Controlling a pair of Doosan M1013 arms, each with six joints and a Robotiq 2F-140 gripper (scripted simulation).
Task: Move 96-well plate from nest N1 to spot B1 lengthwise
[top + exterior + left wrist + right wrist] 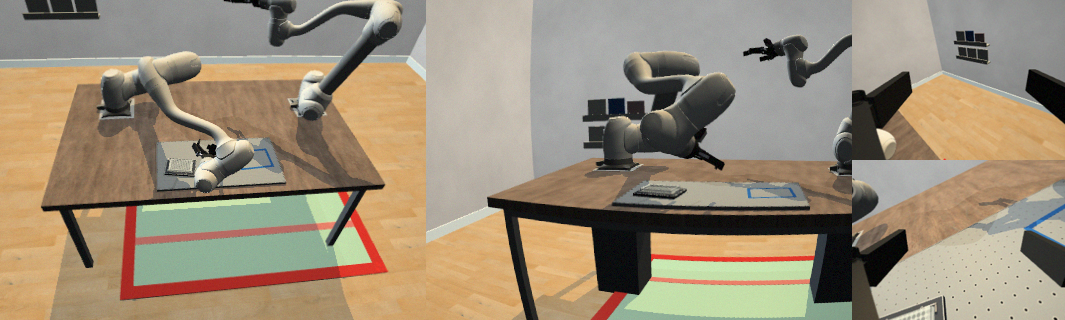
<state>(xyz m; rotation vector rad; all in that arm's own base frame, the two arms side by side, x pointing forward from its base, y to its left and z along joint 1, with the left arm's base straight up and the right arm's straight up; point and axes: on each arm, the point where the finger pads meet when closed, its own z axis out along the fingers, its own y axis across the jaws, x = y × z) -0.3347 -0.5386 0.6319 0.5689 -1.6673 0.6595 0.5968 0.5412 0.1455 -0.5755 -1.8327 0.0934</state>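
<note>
My right hand is 2 cm short of the white 96-well plate, 17 cm to the left of it and 12 cm above it. From my right hand the other things lie so: dark plate nest: 2 cm ahead, 17 cm to the right, 13 cm below.
</note>
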